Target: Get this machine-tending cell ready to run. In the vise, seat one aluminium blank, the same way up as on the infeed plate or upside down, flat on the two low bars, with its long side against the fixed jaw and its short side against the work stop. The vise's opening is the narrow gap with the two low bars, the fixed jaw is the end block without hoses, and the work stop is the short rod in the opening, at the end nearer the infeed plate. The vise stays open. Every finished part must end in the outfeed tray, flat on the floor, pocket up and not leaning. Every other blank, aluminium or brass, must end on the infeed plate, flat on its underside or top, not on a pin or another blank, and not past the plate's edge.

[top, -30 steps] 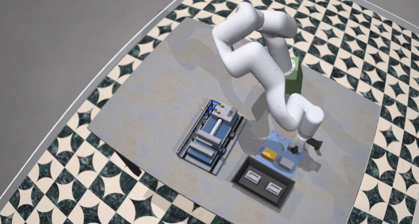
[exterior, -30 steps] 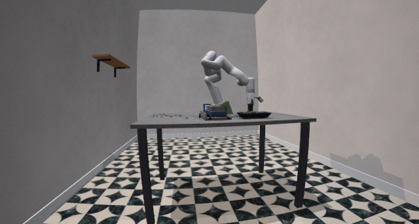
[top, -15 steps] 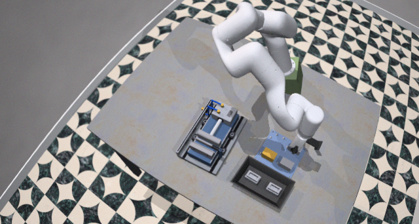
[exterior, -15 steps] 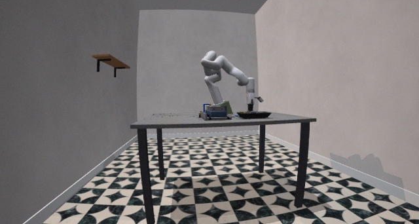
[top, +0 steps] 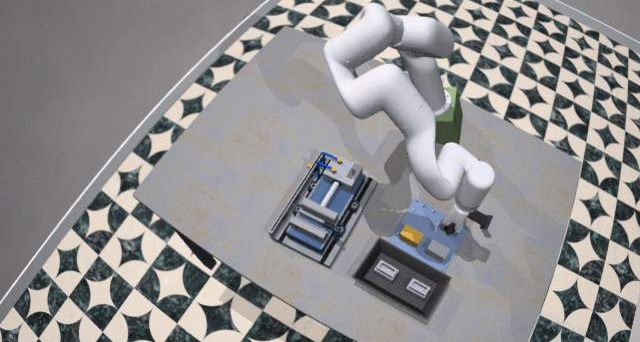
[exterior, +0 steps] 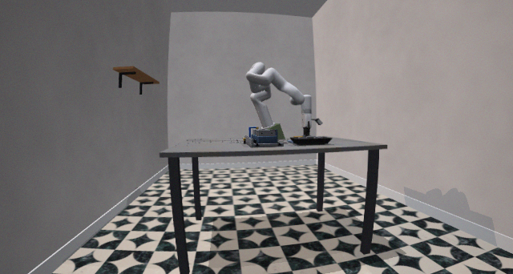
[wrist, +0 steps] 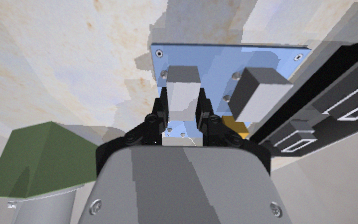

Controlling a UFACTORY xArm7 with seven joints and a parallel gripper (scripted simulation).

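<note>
My gripper is now 180 mm short of the fixed jaw, 360 mm to the left of it and 30 mm below it. Also, from my hand: brass blank: 70 mm ahead, 100 mm to the right, 20 mm below; then blue infeed plate: 40 mm ahead, 50 mm to the right, 40 mm below; then aluminium blank: 20 mm below.
</note>
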